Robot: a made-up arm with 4 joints. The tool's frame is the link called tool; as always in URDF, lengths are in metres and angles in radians.
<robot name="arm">
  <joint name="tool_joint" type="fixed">
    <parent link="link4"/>
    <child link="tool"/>
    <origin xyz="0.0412 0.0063 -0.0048" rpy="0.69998 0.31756 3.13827"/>
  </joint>
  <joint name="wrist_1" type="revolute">
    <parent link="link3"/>
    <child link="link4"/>
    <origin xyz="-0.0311 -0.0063 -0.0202" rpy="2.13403 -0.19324 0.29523"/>
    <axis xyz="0 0 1"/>
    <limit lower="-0.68" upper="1.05" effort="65" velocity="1.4"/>
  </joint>
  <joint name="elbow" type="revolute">
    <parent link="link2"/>
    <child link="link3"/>
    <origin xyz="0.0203 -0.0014 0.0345" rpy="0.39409 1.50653 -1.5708"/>
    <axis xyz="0 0 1"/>
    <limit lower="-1.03" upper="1.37" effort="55" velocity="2.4"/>
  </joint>
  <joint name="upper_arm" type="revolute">
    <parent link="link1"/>
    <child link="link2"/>
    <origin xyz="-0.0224 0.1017 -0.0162" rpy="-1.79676 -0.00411 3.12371"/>
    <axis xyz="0 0 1"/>
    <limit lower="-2.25" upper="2" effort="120" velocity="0.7"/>
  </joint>
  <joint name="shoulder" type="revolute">
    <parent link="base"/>
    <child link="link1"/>
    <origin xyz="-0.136 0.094 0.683" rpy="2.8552 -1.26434 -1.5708"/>
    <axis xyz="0 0 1"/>
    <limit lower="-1.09" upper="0.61" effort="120" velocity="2.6"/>
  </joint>
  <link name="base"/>
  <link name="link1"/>
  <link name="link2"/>
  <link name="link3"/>
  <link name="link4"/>
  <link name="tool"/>
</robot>
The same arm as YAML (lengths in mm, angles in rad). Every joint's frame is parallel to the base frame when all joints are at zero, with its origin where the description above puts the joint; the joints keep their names.
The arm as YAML. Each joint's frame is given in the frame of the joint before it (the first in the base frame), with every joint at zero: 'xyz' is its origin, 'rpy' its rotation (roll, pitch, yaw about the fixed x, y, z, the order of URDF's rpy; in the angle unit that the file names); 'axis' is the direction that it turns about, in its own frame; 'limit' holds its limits. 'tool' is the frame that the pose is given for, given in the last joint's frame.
units:
  length: mm
  angle: rad
joints:
  - name: shoulder
    type: revolute
    origin:
      xyz: [-136.0, 94.0, 683.0]
      rpy: [0.0, 0.0, 0.0]
    axis: [-0.282493, -0.914576, -0.289393]
    limit:
      lower: -1.09
      upper: 0.61
  - name: upper_arm
    type: revolute
    origin:
      xyz: [-93.0, 49.0, -8.0]
      rpy: [0.0, 0.0, 0.0]
    axis: [0.998009, -0.052, -0.0357]
    limit:
      lower: -2.25
      upper: 2.0
  - name: elbow
    type: revolute
    origin:
      xyz: [34.0, 3.0, -21.0]
      rpy: [0.0, 0.0, 0.0]
    axis: [0.0106, -0.996213, 0.086301]
    limit:
      lower: -1.03
      upper: 1.37
  - name: wrist_1
    type: revolute
    origin:
      xyz: [31.0, 21.0, 4.0]
      rpy: [0.0, 0.0, 0.0]
    axis: [-0.337594, 0.586189, 0.736487]
    limit:
      lower: -0.68
      upper: 1.05
tool:
  origin:
    xyz: [-37.0, -17.0, -10.0]
    rpy: [0.0226, -0.012, 0.0279]

